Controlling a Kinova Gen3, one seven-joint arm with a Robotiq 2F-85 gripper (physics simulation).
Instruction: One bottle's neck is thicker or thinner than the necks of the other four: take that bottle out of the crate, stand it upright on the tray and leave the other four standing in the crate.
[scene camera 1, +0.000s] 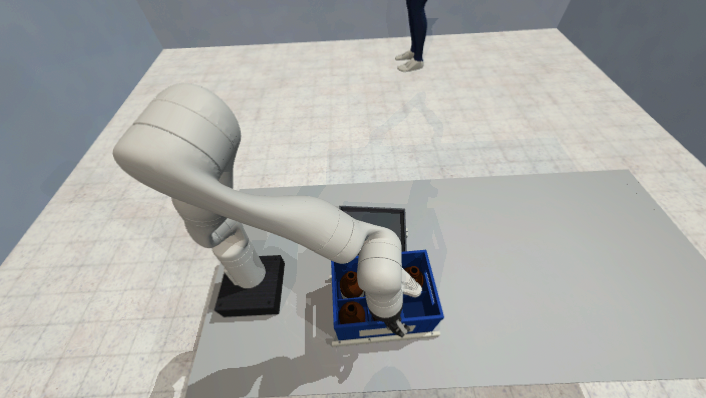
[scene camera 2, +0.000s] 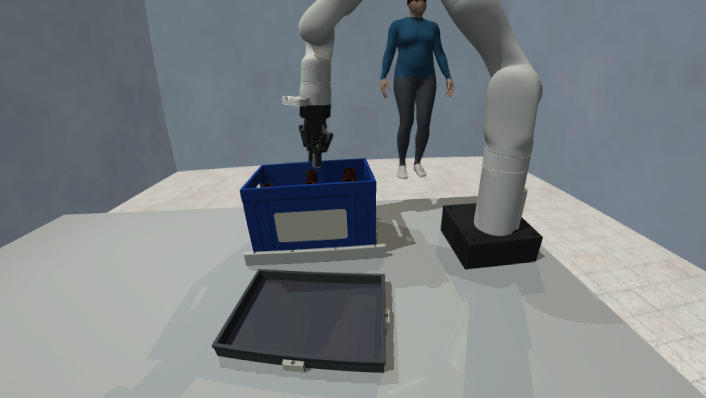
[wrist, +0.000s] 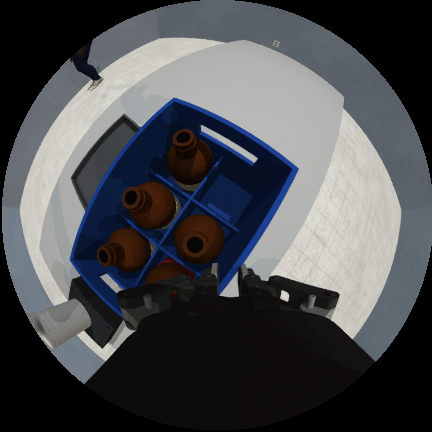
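Where they show: gripper, fingertip midpoint: (scene camera 1: 387, 322) (scene camera 2: 314, 166) (wrist: 228, 271); arm's base at its link origin: (scene camera 1: 250, 274) (scene camera 2: 494, 224) (wrist: 80, 312).
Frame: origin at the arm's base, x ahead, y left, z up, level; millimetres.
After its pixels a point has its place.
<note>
A blue crate (scene camera 1: 437, 297) {y -169, x 531, z 109 mm} (scene camera 2: 256, 217) {y -33, x 513, z 47 mm} (wrist: 141, 137) {y -39, x 466, z 100 mm} stands on the grey table and holds five brown bottles upright. Four of them show whole in the wrist view: one bottle (wrist: 189, 155) {y -98, x 485, z 71 mm} at the back, a second bottle (wrist: 146, 203) {y -92, x 404, z 79 mm}, a third bottle (wrist: 120, 250) {y -88, x 328, z 71 mm} and a fourth bottle (wrist: 197, 238) {y -167, x 406, z 97 mm} seen from straight above. The fifth bottle (wrist: 167, 273) {y -158, x 335, z 49 mm}, with a red band, is mostly hidden behind my left finger. My gripper (scene camera 1: 399, 328) {y -212, x 394, z 97 mm} (scene camera 2: 316, 163) {y -212, x 394, z 97 mm} (wrist: 228, 271) {y -212, x 394, z 97 mm} is at the rim of the crate wall nearest the robot's wrist. Its fingers are nearly together astride that wall, with no bottle between them. The dark tray (scene camera 1: 373, 208) {y 233, x 428, z -43 mm} (scene camera 2: 246, 352) {y 227, x 492, z -43 mm} (wrist: 100, 160) {y 179, x 400, z -61 mm} is empty.
The arm's black base (scene camera 1: 251, 297) {y -75, x 12, z 4 mm} (scene camera 2: 489, 242) {y 60, x 46, z -5 mm} stands on the table beside the crate. A person (scene camera 2: 414, 74) (scene camera 1: 417, 29) stands on the tiled floor beyond the table. One crate cell (wrist: 227, 193) {y -165, x 500, z -58 mm} holds no bottle.
</note>
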